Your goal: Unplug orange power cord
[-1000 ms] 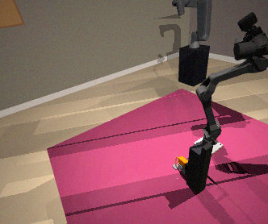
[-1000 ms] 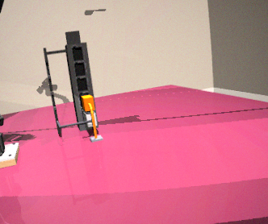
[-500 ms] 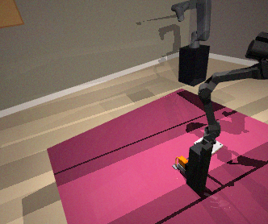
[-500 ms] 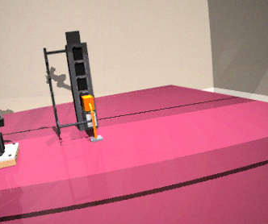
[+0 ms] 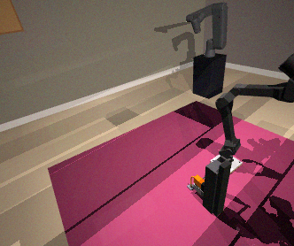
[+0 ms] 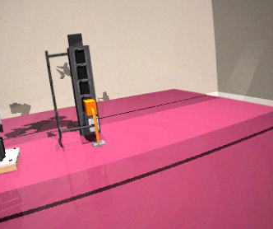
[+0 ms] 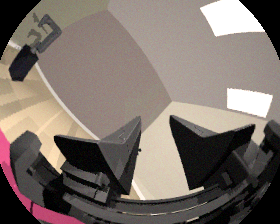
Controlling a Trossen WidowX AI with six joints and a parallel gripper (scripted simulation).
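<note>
Right now the orange plug is 45 cm ahead of my gripper tip, 21 cm to the right of it and 52 cm below it. From my gripper tip the other things lie so: thin black frame: 37 cm ahead, 14 cm to the right, 49 cm below; then black power strip: 46 cm ahead, 14 cm to the right, 49 cm below.
</note>
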